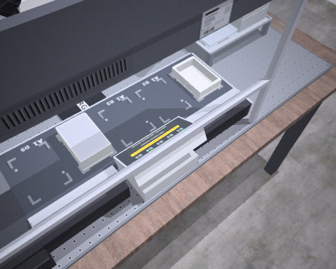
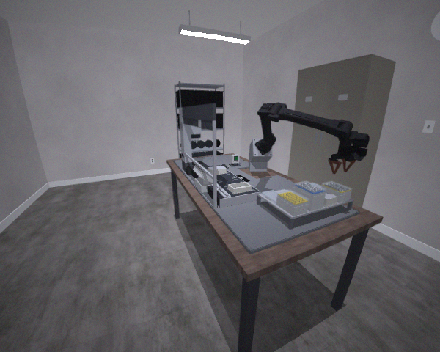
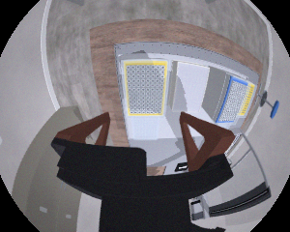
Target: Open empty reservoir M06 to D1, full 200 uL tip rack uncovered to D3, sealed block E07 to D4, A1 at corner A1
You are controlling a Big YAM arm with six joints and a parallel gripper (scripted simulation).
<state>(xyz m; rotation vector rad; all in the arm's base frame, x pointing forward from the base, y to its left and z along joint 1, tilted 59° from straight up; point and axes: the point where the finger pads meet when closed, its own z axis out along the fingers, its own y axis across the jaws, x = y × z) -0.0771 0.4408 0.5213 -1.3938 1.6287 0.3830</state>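
Now: the yellow tip rack 11 cm below my hand, 1 cm to the right of it and 1 cm ahead of it. Also, from my hand: clear flat plate: 34 cm ahead, 14 cm below, 11 cm to the right; white one-well reservoir: 47 cm ahead, 28 cm to the right, 15 cm below; shelf: 17 cm ahead, 16 cm below, 5 cm to the right.
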